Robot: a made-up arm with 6 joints. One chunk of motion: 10 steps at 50 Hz.
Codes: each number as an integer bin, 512 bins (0 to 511) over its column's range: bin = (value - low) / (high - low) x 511, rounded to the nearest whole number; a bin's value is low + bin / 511 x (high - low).
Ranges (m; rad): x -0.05..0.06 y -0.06..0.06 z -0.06..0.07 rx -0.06..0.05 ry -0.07..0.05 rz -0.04..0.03
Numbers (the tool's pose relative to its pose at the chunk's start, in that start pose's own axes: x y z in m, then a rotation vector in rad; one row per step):
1: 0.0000 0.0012 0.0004 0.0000 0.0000 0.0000
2: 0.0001 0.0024 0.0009 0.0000 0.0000 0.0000
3: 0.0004 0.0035 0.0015 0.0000 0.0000 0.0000
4: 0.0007 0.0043 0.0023 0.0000 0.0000 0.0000
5: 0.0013 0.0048 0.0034 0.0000 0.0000 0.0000
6: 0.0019 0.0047 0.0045 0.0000 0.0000 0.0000
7: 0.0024 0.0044 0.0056 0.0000 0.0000 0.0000
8: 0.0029 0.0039 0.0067 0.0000 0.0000 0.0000
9: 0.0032 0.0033 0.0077 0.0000 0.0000 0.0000
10: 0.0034 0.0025 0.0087 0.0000 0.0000 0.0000
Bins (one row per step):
1: 232 261 237 279 298 292
2: 233 266 239 279 298 292
3: 234 270 242 279 298 292
4: 236 274 245 279 298 292
5: 238 276 249 279 298 292
6: 241 276 254 279 298 292
7: 243 274 258 279 298 292
8: 246 272 262 279 298 292
9: 247 270 266 279 298 292
10: 248 266 270 279 298 292

